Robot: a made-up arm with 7 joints. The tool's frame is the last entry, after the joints.
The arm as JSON. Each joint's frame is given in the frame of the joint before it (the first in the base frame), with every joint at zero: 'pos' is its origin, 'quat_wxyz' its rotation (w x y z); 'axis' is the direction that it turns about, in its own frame. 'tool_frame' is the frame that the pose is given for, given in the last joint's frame.
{
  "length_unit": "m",
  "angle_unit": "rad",
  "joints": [
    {
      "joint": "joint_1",
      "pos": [
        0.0,
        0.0,
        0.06
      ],
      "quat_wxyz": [
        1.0,
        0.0,
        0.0,
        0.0
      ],
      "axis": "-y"
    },
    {
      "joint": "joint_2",
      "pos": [
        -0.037,
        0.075,
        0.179
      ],
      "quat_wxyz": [
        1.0,
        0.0,
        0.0,
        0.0
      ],
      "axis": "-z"
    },
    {
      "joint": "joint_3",
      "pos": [
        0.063,
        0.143,
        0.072
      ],
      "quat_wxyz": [
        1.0,
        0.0,
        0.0,
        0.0
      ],
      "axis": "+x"
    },
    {
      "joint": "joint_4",
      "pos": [
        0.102,
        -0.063,
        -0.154
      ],
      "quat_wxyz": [
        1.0,
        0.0,
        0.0,
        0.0
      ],
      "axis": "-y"
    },
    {
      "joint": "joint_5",
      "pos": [
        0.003,
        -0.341,
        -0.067
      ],
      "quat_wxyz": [
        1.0,
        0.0,
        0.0,
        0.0
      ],
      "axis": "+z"
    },
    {
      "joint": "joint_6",
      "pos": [
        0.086,
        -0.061,
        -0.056
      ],
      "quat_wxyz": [
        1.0,
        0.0,
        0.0,
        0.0
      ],
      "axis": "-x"
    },
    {
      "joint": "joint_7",
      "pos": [
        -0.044,
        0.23,
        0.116
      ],
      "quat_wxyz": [
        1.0,
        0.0,
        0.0,
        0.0
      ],
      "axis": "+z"
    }
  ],
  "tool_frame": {
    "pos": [
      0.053,
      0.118,
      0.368
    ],
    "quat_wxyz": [
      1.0,
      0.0,
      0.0,
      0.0
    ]
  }
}
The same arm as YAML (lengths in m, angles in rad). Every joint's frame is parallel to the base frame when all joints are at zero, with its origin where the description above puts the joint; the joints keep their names.
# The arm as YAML. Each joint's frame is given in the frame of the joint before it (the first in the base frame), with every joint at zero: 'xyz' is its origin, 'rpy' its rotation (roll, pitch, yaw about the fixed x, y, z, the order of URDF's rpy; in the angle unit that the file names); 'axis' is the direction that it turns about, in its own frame. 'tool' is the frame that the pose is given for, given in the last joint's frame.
units:
  length: m
  angle: rad
joints:
  - name: joint_1
    type: revolute
    origin:
      xyz: [0.0, 0.0, 0.06]
      rpy: [0.0, 0.0, 0.0]
    axis: [0.0, -1.0, 0.0]
  - name: joint_2
    type: revolute
    origin:
      xyz: [-0.037, 0.075, 0.179]
      rpy: [0.0, 0.0, 0.0]
    axis: [0.0, 0.0, -1.0]
  - name: joint_3
    type: revolute
    origin:
      xyz: [0.063, 0.143, 0.072]
      rpy: [0.0, 0.0, 0.0]
    axis: [1.0, 0.0, 0.0]
  - name: joint_4
    type: revolute
    origin:
      xyz: [0.102, -0.063, -0.154]
      rpy: [0.0, 0.0, 0.0]
    axis: [0.0, -1.0, 0.0]
  - name: joint_5
    type: revolute
    origin:
      xyz: [0.003, -0.341, -0.067]
      rpy: [0.0, 0.0, 0.0]
    axis: [0.0, 0.0, 1.0]
  - name: joint_6
    type: revolute
    origin:
      xyz: [0.086, -0.061, -0.056]
      rpy: [0.0, 0.0, 0.0]
    axis: [-1.0, 0.0, 0.0]
  - name: joint_7
    type: revolute
    origin:
      xyz: [-0.044, 0.23, 0.116]
      rpy: [0.0, 0.0, 0.0]
    axis: [0.0, 0.0, 1.0]
tool:
  origin:
    xyz: [0.053, 0.118, 0.368]
    rpy: [0.0, 0.0, 0.0]

